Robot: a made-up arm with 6 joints. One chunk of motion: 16 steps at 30 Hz.
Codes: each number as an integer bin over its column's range. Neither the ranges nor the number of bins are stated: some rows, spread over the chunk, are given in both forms.
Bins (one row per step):
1: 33 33 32 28 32 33
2: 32 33 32 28 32 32
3: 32 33 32 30 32 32
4: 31 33 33 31 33 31
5: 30 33 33 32 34 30
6: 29 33 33 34 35 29
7: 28 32 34 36 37 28
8: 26 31 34 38 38 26
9: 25 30 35 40 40 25
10: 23 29 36 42 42 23
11: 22 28 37 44 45 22
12: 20 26 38 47 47 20
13: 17 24 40 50 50 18
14: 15 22 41 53 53 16
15: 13 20 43 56 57 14
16: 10 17 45 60 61 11
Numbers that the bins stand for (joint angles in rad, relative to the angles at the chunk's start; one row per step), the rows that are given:
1: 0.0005 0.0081 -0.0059 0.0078 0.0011 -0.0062
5: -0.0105 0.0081 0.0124 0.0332 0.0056 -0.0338
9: -0.0287 -0.0181 0.0489 0.0840 0.0189 -0.0798
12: -0.0470 -0.0530 0.1037 0.1284 0.0344 -0.1259
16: -0.0835 -0.1316 0.2314 0.2110 0.0656 -0.2087
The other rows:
2: -0.0032 0.0081 -0.0059 0.0078 0.0011 -0.0154
3: -0.0032 0.0081 -0.0059 0.0205 0.0011 -0.0154
4: -0.0068 0.0081 0.0124 0.0268 0.0033 -0.0246
6: -0.0141 0.0081 0.0124 0.0459 0.0078 -0.0430
7: -0.0178 -0.0006 0.0306 0.0586 0.0122 -0.0522
8: -0.0251 -0.0094 0.0306 0.0713 0.0144 -0.0706
10: -0.0360 -0.0268 0.0671 0.0967 0.0233 -0.0983
11: -0.0397 -0.0356 0.0854 0.1094 0.0300 -0.1075
13: -0.0579 -0.0705 0.1402 0.1475 0.0411 -0.1443
14: -0.0652 -0.0879 0.1584 0.1665 0.0478 -0.1627
15: -0.0725 -0.1054 0.1949 0.1856 0.0567 -0.1811

